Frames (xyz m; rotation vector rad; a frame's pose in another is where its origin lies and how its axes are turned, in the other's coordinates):
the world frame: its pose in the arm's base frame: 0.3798 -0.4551 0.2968 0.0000 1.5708 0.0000
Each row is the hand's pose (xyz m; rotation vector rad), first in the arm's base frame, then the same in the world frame.
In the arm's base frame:
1: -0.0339 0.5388 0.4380 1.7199 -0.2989 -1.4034
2: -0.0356 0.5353 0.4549 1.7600 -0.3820 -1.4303
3: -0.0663 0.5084 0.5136 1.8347 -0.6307 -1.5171
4: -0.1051 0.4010 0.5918 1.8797 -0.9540 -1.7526
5: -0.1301 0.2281 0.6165 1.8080 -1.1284 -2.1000
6: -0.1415 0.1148 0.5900 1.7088 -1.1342 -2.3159
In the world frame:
1: -0.1412 0.9939 -0.4137 2.4504 -1.0852 0.2483
2: -0.1581 0.9904 -0.4154 2.5275 -1.1182 0.2612
3: -0.2168 0.9635 -0.4461 2.7392 -1.2260 0.2596
4: -0.2950 0.8561 -0.4849 -2.7134 1.1280 -0.0950
5: -0.3197 0.6832 -0.5099 -2.5566 0.8848 0.1910
6: -0.2932 0.5699 -0.5213 -2.5142 0.7550 0.3792

